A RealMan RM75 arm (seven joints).
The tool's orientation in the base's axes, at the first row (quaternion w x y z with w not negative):
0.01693, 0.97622, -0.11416, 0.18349
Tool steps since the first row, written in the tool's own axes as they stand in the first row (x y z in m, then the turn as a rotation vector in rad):
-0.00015, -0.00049, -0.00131, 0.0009, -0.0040, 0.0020
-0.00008, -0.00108, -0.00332, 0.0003, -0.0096, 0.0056
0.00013, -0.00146, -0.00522, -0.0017, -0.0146, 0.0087
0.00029, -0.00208, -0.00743, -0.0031, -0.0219, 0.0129
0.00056, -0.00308, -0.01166, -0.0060, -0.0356, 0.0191
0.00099, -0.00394, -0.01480, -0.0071, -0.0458, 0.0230
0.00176, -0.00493, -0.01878, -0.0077, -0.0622, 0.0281
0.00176, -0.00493, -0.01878, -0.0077, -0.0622, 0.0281
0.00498, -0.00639, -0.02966, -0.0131, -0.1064, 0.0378
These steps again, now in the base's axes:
-0.00049, 0.00061, 0.00117, 0.0024, 0.0035, -0.0015
-0.00100, 0.00132, 0.00308, 0.0045, 0.0089, -0.0050
-0.00140, 0.00178, 0.00493, 0.0049, 0.0139, -0.0086
-0.00189, 0.00252, 0.00705, 0.0068, 0.0210, -0.0130
-0.00292, 0.00375, 0.01110, 0.0095, 0.0345, -0.0197
-0.00344, 0.00473, 0.01419, 0.0122, 0.0444, -0.0236
-0.00393, 0.00582, 0.01819, 0.0172, 0.0601, -0.0284
-0.00393, 0.00582, 0.01819, 0.0172, 0.0601, -0.0284
-0.00453, 0.00736, 0.02951, 0.0259, 0.1036, -0.0390

